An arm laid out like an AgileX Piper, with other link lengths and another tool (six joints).
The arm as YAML. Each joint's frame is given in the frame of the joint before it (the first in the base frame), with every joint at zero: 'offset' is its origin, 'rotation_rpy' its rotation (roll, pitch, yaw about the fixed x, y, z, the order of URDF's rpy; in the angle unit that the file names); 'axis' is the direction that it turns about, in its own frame. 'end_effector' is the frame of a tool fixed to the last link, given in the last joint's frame.
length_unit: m
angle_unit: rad
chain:
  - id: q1
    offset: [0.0, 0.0, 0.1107]
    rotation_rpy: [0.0, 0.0, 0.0]
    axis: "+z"
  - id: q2
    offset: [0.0, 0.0, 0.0]
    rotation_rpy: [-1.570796, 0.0, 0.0]
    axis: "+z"
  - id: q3
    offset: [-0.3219, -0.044, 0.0]
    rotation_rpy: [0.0, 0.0, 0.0]
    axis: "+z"
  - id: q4
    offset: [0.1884, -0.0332, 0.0]
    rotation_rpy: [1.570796, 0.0, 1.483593]
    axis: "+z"
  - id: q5
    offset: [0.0, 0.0, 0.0]
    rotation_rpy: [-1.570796, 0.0, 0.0]
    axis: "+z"
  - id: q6
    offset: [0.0, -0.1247, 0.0]
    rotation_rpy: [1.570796, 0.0, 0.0]
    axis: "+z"
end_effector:
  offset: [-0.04, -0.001, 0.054]
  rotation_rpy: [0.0, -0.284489, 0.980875]
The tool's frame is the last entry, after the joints.
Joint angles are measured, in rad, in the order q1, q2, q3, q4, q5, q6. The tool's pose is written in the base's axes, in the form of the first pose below.
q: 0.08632 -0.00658 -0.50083 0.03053 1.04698 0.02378
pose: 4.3 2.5 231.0 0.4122 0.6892 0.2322 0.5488
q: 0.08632 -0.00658 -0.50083 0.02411 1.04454 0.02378
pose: 4.5 1.7 231.4 0.4118 0.6882 0.2300 0.5513
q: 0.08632 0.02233 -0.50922 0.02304 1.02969 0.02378
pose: 8.1 1.8 236.6 0.4124 0.6897 0.2282 0.5497
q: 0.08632 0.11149 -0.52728 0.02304 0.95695 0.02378
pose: 21.9 2.8 254.3 0.4130 0.6889 0.2285 0.5502
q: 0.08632 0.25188 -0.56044 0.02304 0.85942 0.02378
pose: 46.1 4.6 278.2 0.4148 0.6911 0.2259 0.5470
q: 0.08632 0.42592 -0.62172 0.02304 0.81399 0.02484
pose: 77.4 7.1 296.9 0.4215 0.7093 0.2099 0.5246
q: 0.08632 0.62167 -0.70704 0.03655 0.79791 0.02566
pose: 116.5 11.7 310.9 0.4317 0.7333 0.1922 0.4888
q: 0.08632 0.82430 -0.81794 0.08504 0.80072 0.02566
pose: 161.8 20.5 321.3 0.4480 0.7538 0.1868 0.4429
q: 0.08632 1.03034 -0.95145 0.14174 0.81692 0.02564
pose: 212.9 31.0 326.7 0.4652 0.7698 0.1851 0.3958
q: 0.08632 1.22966 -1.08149 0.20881 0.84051 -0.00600
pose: 264.6 44.3 320.6 0.4708 0.7895 0.1834 0.3485
